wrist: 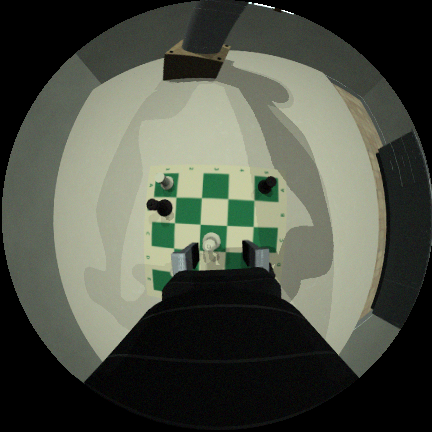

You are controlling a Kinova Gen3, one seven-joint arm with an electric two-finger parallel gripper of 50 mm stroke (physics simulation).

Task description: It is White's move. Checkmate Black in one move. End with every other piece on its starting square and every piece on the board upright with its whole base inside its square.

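Seen in the pictures: gripper, fingertip midpoint: (220,250); arm's base, link origin: (200,46).
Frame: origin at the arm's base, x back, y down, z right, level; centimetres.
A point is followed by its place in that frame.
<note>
My gripper (220,250) {y 2.5, x -43.0, z -0.5 cm} is open and empty, its fingers over the lower middle of the green and cream chessboard (214,212) {y 6.9, x -38.4, z -0.1 cm}. An upright white piece (211,242) {y 2.0, x -42.0, z 0.4 cm} shows between the fingertips in the view, nearer the left one, on green square C3; its type is hard to tell. A small white piece (166,182) {y 5.6, x -33.5, z 6.4 cm} stands on A1. A black piece (164,207) {y 5.5, x -37.2, z 6.8 cm} stands next to it on B1. Another black piece (266,186) {y 4.5, x -35.6, z -7.3 cm} stands on A5. A dark bit of a piece (272,270) {y 3.3, x -46.6, z -7.0 cm} shows beside the right finger. The gripper hides much of rows D and E.
The arm's base block (192,66) {y 3.6, x -6.1, z 2.2 cm} stands beyond the board on the pale table (195,145) {y 7.5, x -27.1, z 2.2 cm}. Wide arm shadows lie on both sides of the board. A dark panel (407,225) stands at the far right, past the table's edge.
</note>
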